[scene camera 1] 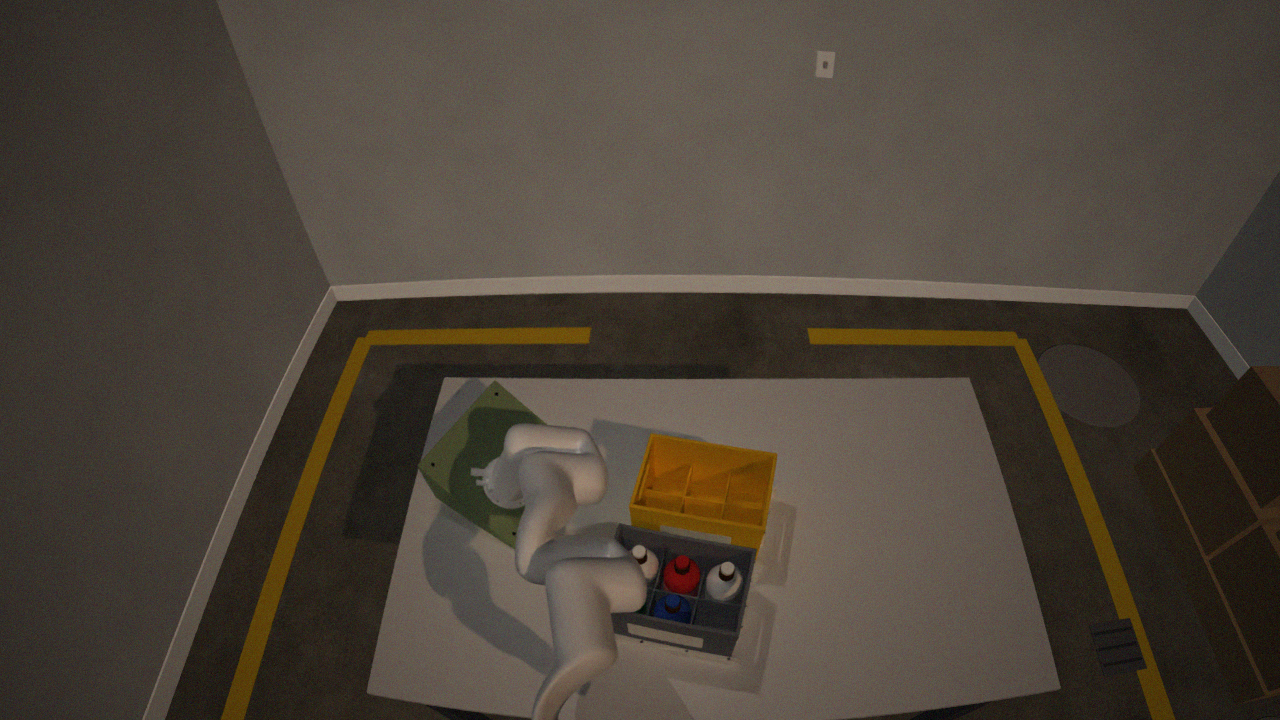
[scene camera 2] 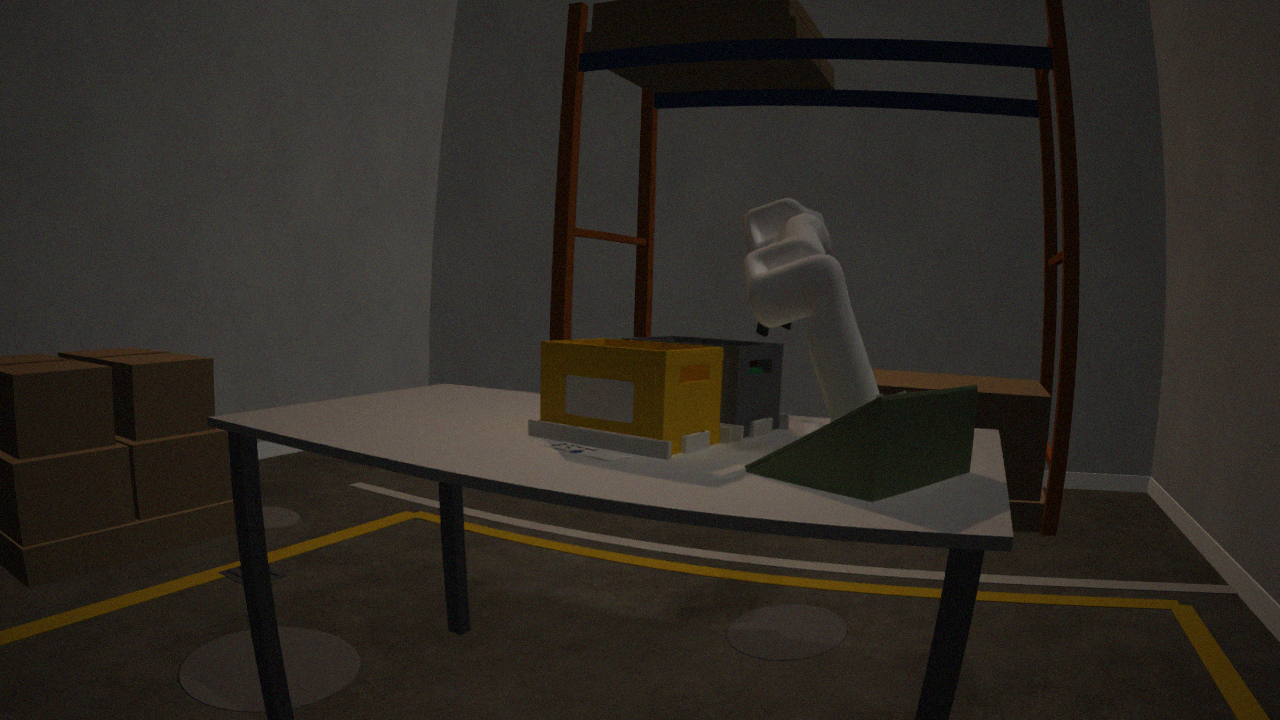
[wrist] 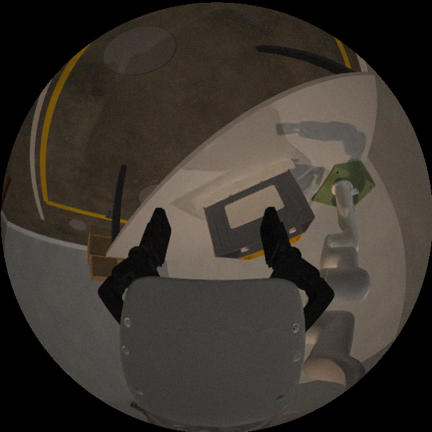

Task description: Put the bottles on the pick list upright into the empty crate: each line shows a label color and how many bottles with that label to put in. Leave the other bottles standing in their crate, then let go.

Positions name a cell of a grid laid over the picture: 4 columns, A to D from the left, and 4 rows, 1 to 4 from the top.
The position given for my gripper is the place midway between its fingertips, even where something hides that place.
I see my gripper (wrist: B3), a blue bottle (scene camera 1: C4) and a red bottle (scene camera 1: C4).
